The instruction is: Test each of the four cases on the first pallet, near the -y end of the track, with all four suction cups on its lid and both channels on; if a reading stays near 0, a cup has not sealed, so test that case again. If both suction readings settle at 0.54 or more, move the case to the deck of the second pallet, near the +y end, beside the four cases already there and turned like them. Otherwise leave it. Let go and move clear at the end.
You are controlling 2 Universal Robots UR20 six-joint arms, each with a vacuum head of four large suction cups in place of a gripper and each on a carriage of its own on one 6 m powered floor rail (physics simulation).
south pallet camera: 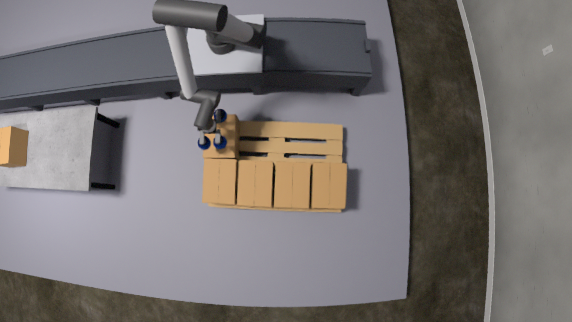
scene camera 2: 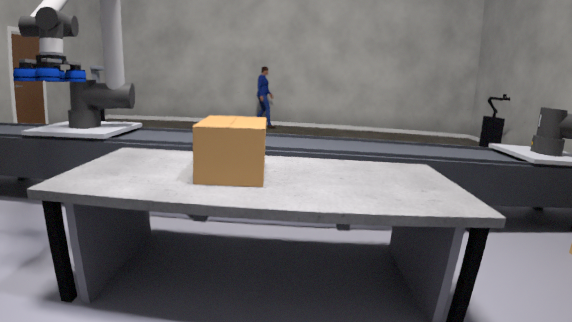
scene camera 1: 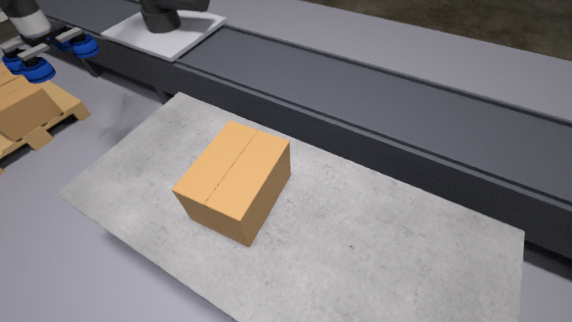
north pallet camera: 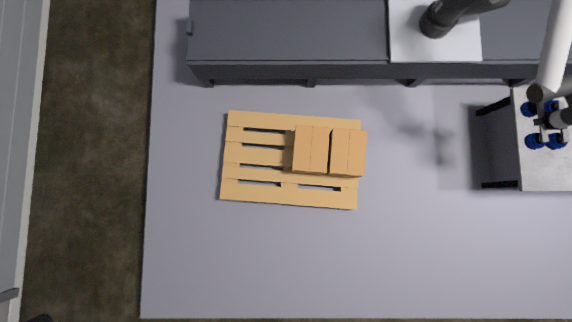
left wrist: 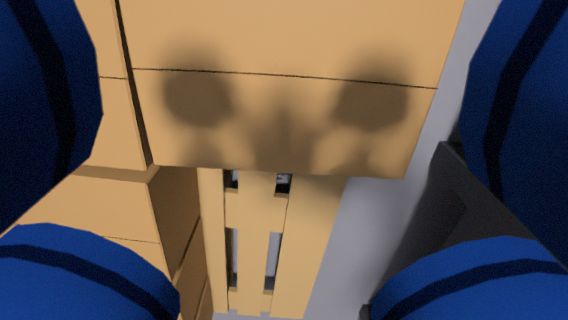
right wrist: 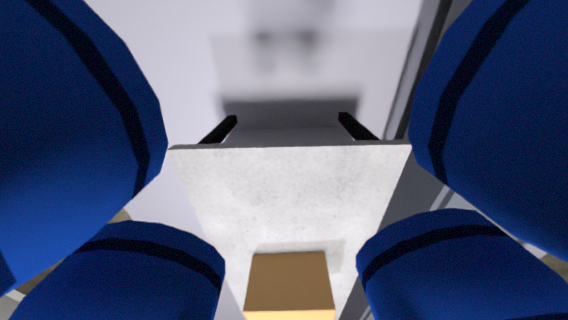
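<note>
In the south pallet camera a case sits on the second pallet's deck, at its upper left, beside a row of cases and turned like them. My left gripper is open, clear above that lid and offset to the left, with cup shadows on the lid. On the first pallet two cases stand side by side. Another case sits on the table. My right gripper is open and empty, high near the table's end.
The grey table stands between the pallets. The rail runs along them. In scene camera 2 a person in blue is beyond the rail, and a black stand is at the right.
</note>
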